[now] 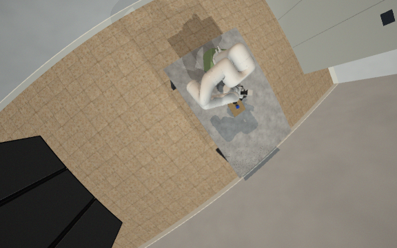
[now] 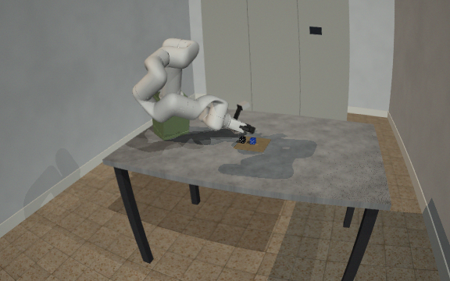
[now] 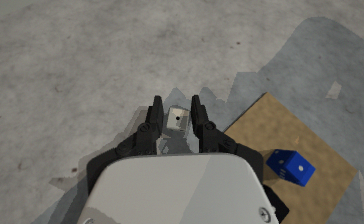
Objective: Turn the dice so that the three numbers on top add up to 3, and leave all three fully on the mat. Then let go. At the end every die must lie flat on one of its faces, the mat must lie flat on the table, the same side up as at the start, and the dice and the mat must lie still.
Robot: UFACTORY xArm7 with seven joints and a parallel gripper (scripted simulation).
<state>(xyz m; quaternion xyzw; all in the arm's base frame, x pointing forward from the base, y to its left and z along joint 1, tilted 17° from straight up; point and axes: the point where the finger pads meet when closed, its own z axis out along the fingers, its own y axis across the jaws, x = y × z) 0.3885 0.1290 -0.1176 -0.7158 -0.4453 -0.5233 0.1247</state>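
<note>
Now: hand 10 mm above the white die. From my hand the other things lie so: tan mat (120 mm to the right, 60 mm ahead, 20 mm below); blue die (120 mm to the right, 60 mm ahead, 10 mm below); black die (130 mm to the right, 10 mm below, 10 mm ahead).
</note>
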